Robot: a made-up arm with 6 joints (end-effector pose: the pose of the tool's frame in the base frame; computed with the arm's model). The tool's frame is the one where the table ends.
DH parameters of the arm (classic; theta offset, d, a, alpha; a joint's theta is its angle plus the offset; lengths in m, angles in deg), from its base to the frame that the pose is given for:
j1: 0 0.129 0 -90
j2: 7.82 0 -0.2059 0
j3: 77.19 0 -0.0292 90
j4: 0 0.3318 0 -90
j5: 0 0 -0.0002 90
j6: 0 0.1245 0 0
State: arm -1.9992 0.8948 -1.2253 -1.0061 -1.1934 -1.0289
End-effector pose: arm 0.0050 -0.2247 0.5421 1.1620 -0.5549 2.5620
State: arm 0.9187 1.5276 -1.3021 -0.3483 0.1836 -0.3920
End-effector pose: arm 0.2914 0.3690 0.2793 -1.3553 1.3056 0.0674
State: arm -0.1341 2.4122 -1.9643 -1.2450 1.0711 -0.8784
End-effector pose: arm 0.5165 -0.1741 0.1004 1.4511 -1.8556 1.3663
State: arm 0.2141 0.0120 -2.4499 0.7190 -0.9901 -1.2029
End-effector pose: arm -0.5640 -0.1929 0.3029 1.1627 -1.3346 0.1358
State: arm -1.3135 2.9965 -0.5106 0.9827 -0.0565 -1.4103
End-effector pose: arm -0.0332 0.1025 -0.2022 -1.0433 -2.2587 -0.7632
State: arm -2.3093 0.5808 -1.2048 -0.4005 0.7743 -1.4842
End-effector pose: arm -0.1576 -0.1228 0.5006 -0.7041 -1.6622 1.4444
